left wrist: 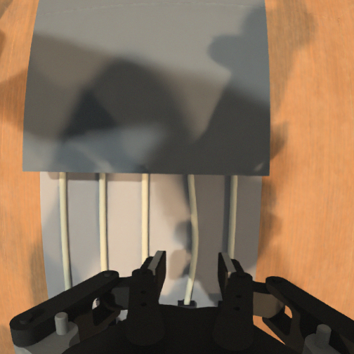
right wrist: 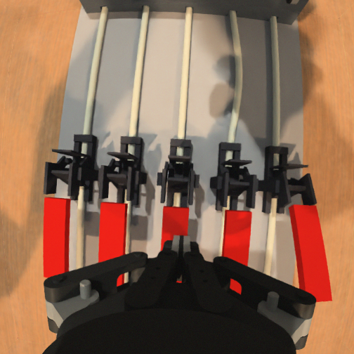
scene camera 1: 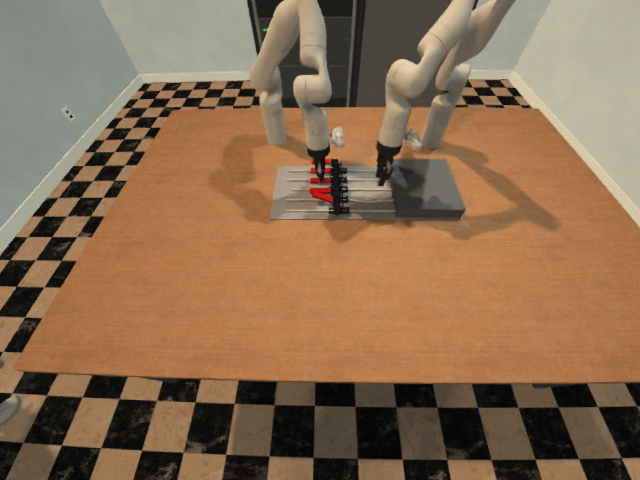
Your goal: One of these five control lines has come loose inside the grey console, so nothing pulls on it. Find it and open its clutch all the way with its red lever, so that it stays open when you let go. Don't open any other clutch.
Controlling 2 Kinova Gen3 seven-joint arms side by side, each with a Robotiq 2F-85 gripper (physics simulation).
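Where they show: left gripper, between the fingertips: (scene camera 1: pixel 379 181); right gripper, between the fingertips: (scene camera 1: pixel 321 180); left arm's base, origin of its link: (scene camera 1: pixel 428 142); right arm's base, origin of its link: (scene camera 1: pixel 277 139).
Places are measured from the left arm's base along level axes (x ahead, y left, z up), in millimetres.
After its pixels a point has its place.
Five pale control lines run from the grey console (scene camera 1: pixel 429 193) @(x 385, y -28, z 47 mm) (left wrist: pixel 150 30) to black clutches with red levers. The fourth line from the left (left wrist: pixel 195 225) (right wrist: pixel 238 70) bows sideways in both wrist views; the others look straight. Its red lever (right wrist: pixel 237 227) is beside the middle red lever (right wrist: pixel 175 220) in the right wrist view. My right gripper (scene camera 1: pixel 321 179) @(x 406, y -429, z 59 mm) (right wrist: pixel 180 245) is shut and empty, its tips over the middle lever; contact cannot be told. My left gripper (scene camera 1: pixel 382 180) @(x 416, y -219, z 102 mm) (left wrist: pixel 191 263) is open above the lines near the console, with the bowed line showing between its fingers.
The lines and clutches sit on a grey base plate (scene camera 1: pixel 278 206) @(x 514, y -577, z 3 mm) (left wrist: pixel 170 210) (right wrist: pixel 210 45) on the wooden table (scene camera 1: pixel 310 289) @(x 819, y -382, z 0 mm). The outer red levers (right wrist: pixel 56 237) (right wrist: pixel 311 252) flank the row in the right wrist view. Arm shadows fall across the console and plate.
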